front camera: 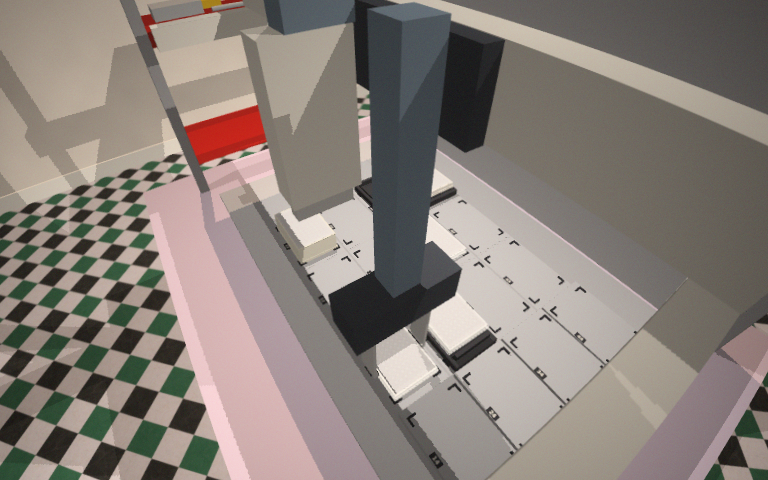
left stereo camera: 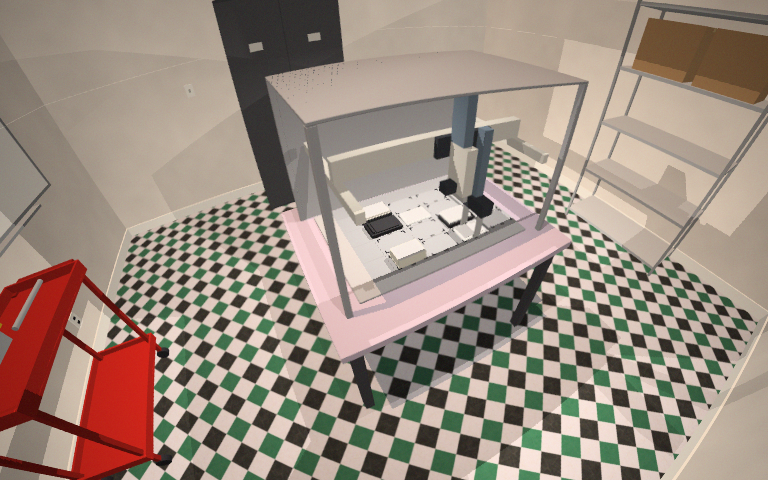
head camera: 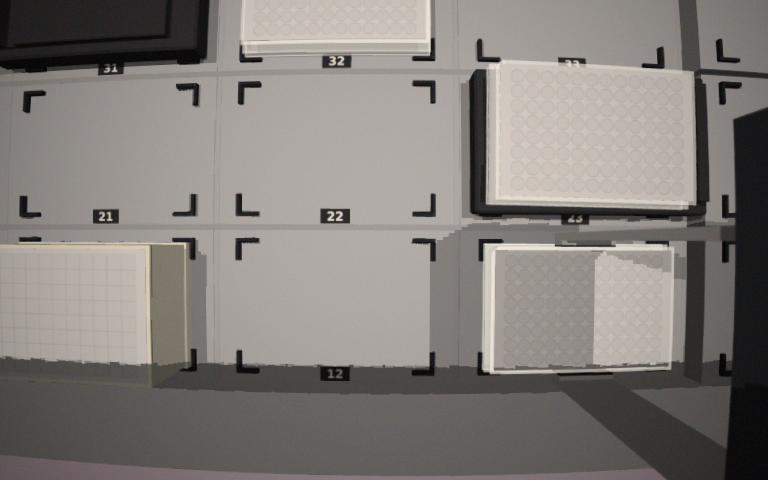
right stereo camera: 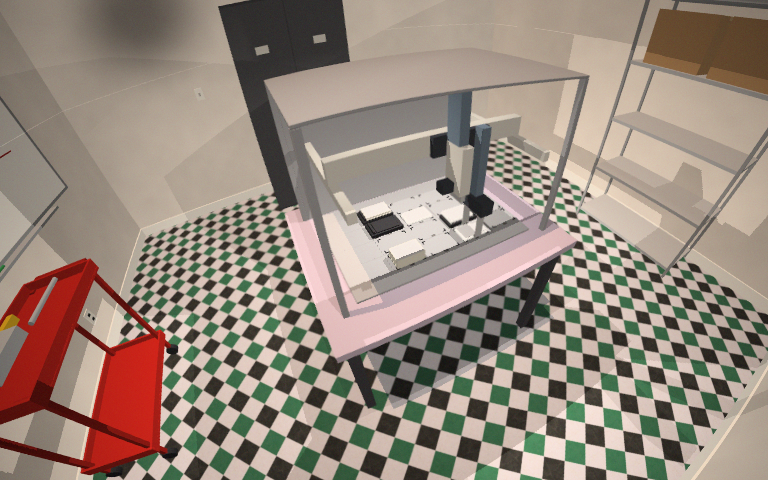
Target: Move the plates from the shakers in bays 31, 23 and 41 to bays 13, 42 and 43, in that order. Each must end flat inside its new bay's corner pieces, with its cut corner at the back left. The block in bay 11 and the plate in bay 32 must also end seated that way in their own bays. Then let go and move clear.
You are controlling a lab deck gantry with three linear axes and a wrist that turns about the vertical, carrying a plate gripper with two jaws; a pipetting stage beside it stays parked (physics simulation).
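Frame: origin at the robot's base, x ahead, y left, z up, level; metres.
Seen in the pictures: gripper, fingertip midpoint: point(front camera: 394, 353) point(left stereo camera: 469, 230) point(head camera: 579, 307) point(right stereo camera: 471, 230); robot's base at its link origin: point(front camera: 277, 228) point(left stereo camera: 399, 269) point(right stereo camera: 397, 269).
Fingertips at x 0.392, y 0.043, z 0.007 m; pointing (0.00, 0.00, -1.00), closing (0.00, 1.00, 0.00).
Pixels of each thing's top centre, then the offset from my fingertips to it.
- white plate at its top centre: point(head camera: 585, 310) point(front camera: 393, 351) point(right stereo camera: 471, 229) point(left stereo camera: 469, 229) dx -0.001, dy +0.000, dz +0.008 m
- cream block at its top centre: point(head camera: 52, 314) point(front camera: 303, 223) point(right stereo camera: 406, 249) point(left stereo camera: 407, 249) dx -0.328, dy +0.000, dz +0.035 m
- bay 31 shaker at its top centre: point(left stereo camera: 383, 222) point(right stereo camera: 383, 222) dx -0.332, dy +0.215, dz +0.024 m
- bay 41 plate at its top centre: point(front camera: 423, 175) point(left stereo camera: 374, 209) point(right stereo camera: 375, 209) dx -0.328, dy +0.319, dz +0.030 m
The gripper point(front camera: 396, 357) point(head camera: 586, 310) point(left stereo camera: 471, 225) point(right stereo camera: 472, 224) is down at bay 13, its jaws against the front and back edges of a white plate point(front camera: 408, 372) point(head camera: 543, 311) lying level within the corner pieces; its cut corner is unclear. A plate point(front camera: 458, 323) point(head camera: 594, 135) point(left stereo camera: 454, 214) sits on the bay 23 shaker. The plate point(head camera: 336, 19) point(left stereo camera: 415, 215) point(right stereo camera: 416, 215) is in bay 32. The cream block point(front camera: 308, 230) point(head camera: 67, 305) point(left stereo camera: 407, 253) stands in bay 11. The bay 31 shaker point(head camera: 90, 25) point(left stereo camera: 383, 225) is bare. The bay 41 plate point(left stereo camera: 377, 210) point(right stereo camera: 375, 211) is on its shaker.
The beige pipetting stage point(front camera: 317, 130) point(left stereo camera: 462, 169) hangs beside the gripper column point(front camera: 403, 169) point(left stereo camera: 483, 164). A beige rail point(front camera: 623, 186) runs behind the deck. Enclosure posts point(left stereo camera: 327, 226) point(right stereo camera: 559, 158) stand at the front corners.
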